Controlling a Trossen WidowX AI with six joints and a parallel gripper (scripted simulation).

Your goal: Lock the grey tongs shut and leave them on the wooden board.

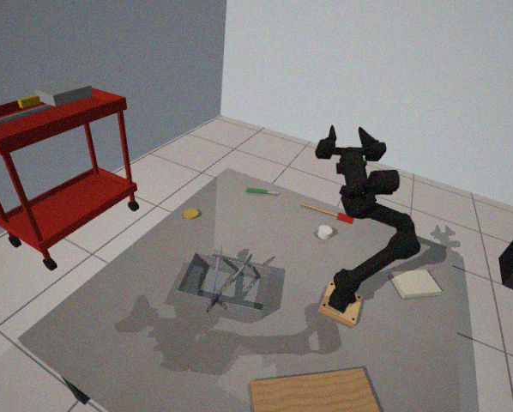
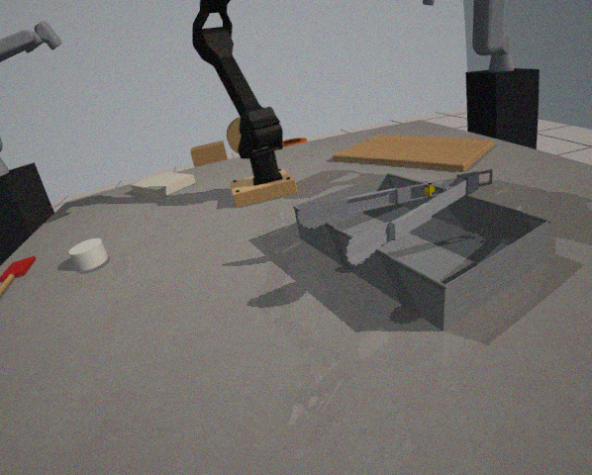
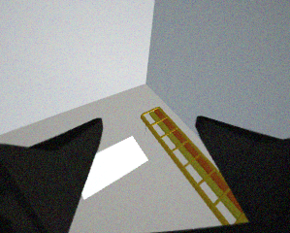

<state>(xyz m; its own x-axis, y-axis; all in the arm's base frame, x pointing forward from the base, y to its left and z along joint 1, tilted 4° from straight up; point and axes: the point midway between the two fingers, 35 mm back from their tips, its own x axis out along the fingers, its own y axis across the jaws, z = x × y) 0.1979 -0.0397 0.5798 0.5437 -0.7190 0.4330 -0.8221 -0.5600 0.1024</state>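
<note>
My gripper tip is now 56 cm above the yellow piece, 29 cm to the right of it and 18 cm short of it. Round my gripper tip: roasting tin (61 cm below, 24 cm to the left, 21 cm ahead); red spatula (63 cm below, 47 cm to the right, 3 cm ahead); white cylinder (62 cm below, 29 cm to the right, 1 cm ahead).
</note>
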